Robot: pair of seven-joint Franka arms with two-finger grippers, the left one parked.
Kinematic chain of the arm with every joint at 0, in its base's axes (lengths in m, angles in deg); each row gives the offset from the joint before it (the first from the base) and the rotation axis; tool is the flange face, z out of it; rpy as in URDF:
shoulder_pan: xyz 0 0 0.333 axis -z
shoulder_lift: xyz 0 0 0 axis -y
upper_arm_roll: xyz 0 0 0.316 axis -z
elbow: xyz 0.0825 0 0 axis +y
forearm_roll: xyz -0.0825 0 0.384 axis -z
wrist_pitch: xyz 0 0 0 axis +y
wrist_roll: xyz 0.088 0 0 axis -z
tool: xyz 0 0 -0.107 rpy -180 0 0
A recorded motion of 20 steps. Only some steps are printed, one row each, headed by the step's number.
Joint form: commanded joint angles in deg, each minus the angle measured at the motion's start. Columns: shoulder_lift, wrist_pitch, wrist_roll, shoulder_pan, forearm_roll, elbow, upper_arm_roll.
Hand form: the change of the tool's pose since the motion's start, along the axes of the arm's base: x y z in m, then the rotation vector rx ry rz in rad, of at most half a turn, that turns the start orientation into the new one. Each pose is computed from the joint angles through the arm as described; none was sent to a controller.
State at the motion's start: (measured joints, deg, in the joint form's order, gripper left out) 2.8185 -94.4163 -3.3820 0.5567 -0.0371 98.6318 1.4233
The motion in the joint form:
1: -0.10 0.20 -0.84 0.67 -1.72 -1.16 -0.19
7: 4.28 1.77 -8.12 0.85 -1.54 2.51 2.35
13: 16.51 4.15 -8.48 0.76 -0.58 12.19 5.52
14: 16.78 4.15 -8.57 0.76 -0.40 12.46 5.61
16: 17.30 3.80 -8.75 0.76 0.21 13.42 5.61
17: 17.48 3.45 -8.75 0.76 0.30 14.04 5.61
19: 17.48 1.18 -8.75 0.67 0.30 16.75 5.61
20: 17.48 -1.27 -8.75 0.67 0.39 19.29 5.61
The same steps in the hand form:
1: 0.0013 -0.0016 0.0084 0.0293 -0.0164 0.0035
7: -0.0272 -0.0268 0.0161 0.0369 -0.0047 0.0844
13: -0.1023 -0.0523 0.0342 0.0518 -0.0091 0.0448
14: -0.1039 -0.0533 0.0340 0.0498 -0.0087 0.0452
16: -0.1066 -0.0541 0.0305 0.0406 -0.0056 0.0491
17: -0.1073 -0.0541 0.0273 0.0397 -0.0039 0.0493
19: -0.1053 -0.0528 0.0083 0.0409 0.0037 0.0512
20: -0.1037 -0.0524 -0.0092 0.0397 0.0055 0.0517

